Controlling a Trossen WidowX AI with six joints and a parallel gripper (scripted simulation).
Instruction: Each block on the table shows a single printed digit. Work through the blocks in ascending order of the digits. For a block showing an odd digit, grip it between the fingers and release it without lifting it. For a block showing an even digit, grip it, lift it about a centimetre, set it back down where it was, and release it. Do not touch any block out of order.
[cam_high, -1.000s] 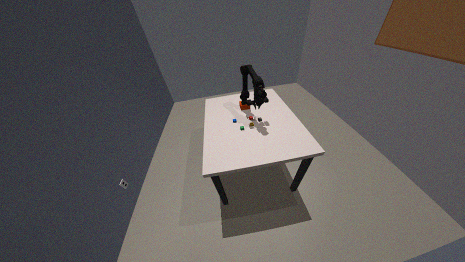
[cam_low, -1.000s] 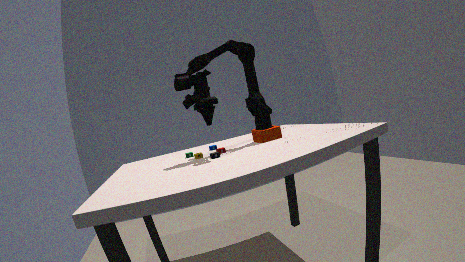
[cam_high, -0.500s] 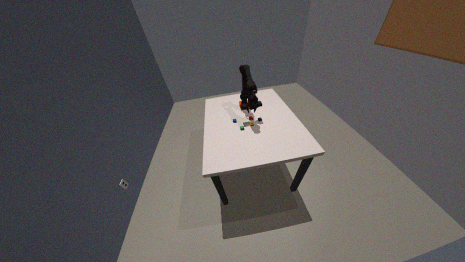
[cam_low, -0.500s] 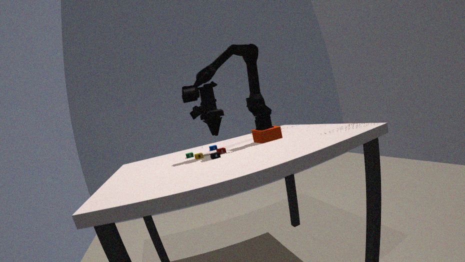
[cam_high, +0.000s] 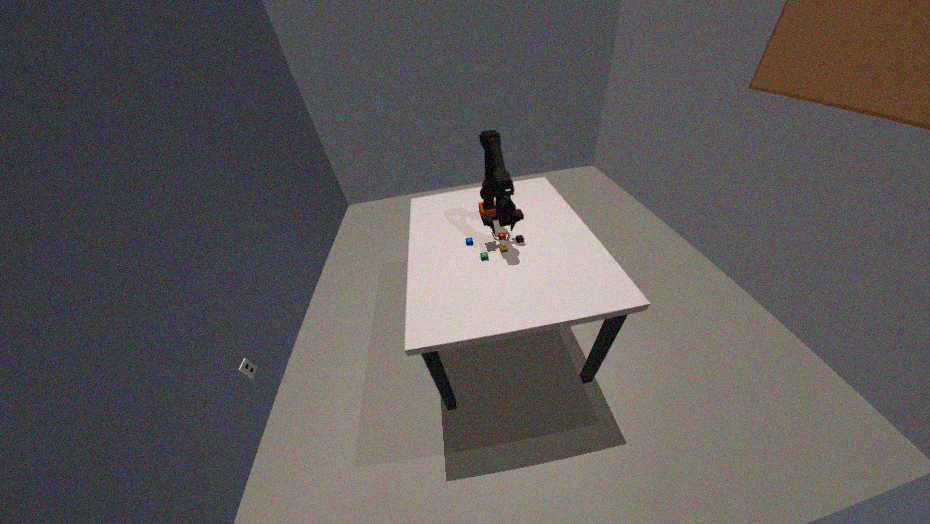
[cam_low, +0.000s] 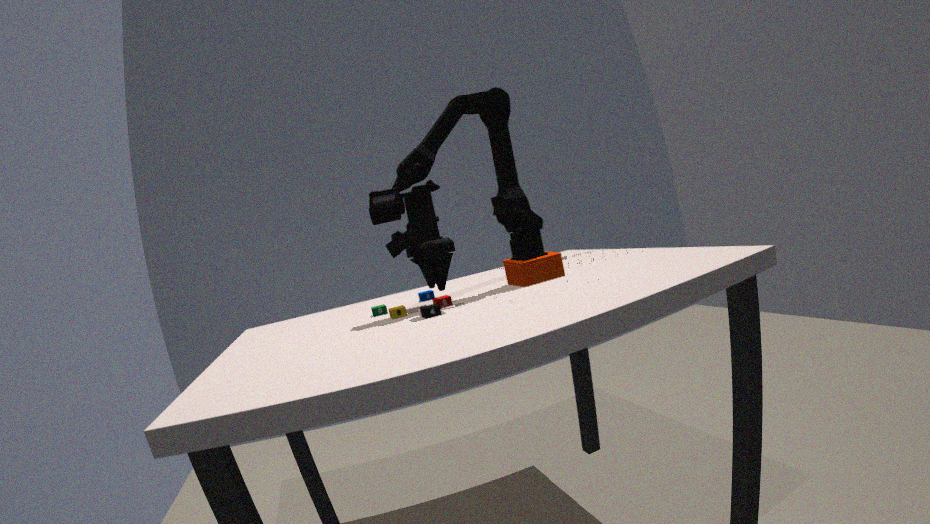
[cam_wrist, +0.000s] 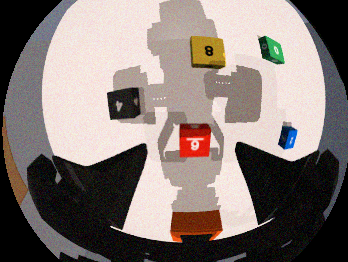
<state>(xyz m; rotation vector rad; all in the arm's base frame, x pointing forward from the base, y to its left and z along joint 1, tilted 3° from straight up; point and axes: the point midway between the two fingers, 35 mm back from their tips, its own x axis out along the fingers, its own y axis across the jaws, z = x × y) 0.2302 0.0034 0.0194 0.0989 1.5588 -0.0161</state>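
The red block is 30 mm below my gripper tip and 10 mm behind it. Round my gripper tip: yellow block (90 mm ahead, 30 mm to the right, 30 mm below); then black block (70 mm to the left, 40 mm ahead, 30 mm below); then green block (120 mm to the right, 110 mm ahead, 30 mm below).
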